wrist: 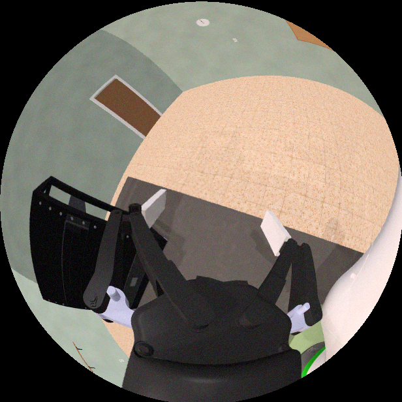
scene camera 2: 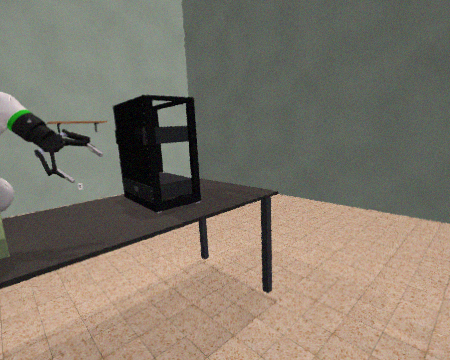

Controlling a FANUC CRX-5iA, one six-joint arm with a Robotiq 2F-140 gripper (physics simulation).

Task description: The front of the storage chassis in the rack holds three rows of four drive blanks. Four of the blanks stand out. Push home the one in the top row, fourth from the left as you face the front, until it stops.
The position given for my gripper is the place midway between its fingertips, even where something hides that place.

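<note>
My gripper (scene camera 2: 88, 167), a black rack (scene camera 2: 138, 135). Wrist view: the black rack (wrist: 64, 240), my gripper (wrist: 216, 209).
</note>
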